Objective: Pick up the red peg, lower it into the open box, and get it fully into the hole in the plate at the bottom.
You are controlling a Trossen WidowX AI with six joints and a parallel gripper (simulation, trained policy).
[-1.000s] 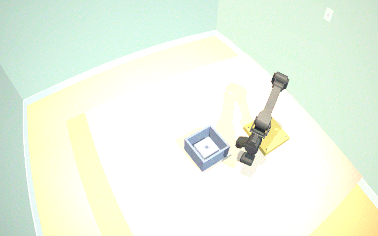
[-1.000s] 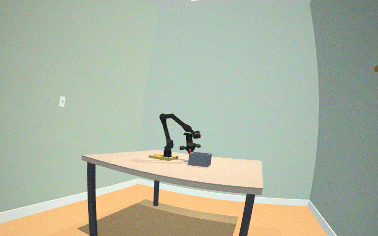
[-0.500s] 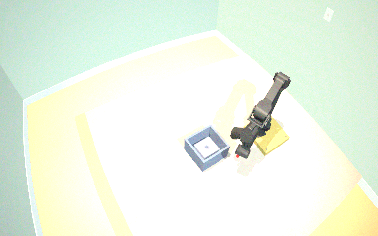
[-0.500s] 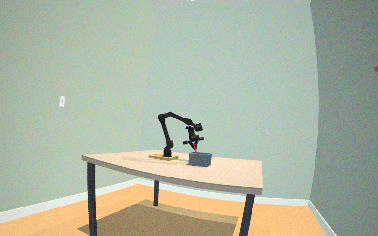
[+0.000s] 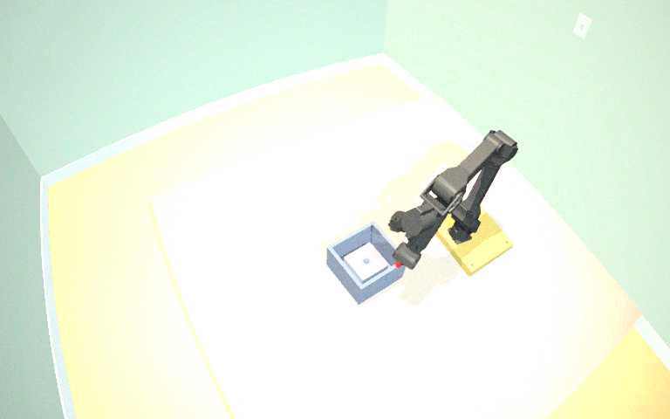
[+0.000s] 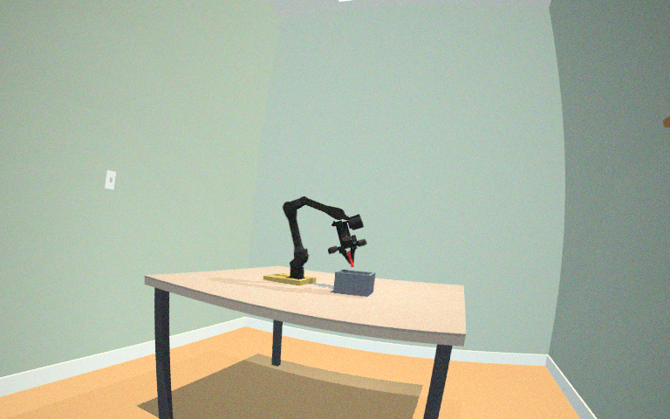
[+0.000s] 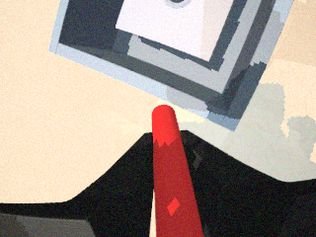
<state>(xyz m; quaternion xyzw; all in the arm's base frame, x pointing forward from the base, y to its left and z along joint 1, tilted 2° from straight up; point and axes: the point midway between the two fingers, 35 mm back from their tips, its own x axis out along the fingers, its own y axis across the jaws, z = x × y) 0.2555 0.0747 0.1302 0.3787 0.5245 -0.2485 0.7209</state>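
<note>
My gripper tip is 6 cm short of the grey-blue box, 8 cm to the left of it and 10 cm above it. The rest, counted from my gripper tip: red peg 1 cm behind, 2 cm above.
</note>
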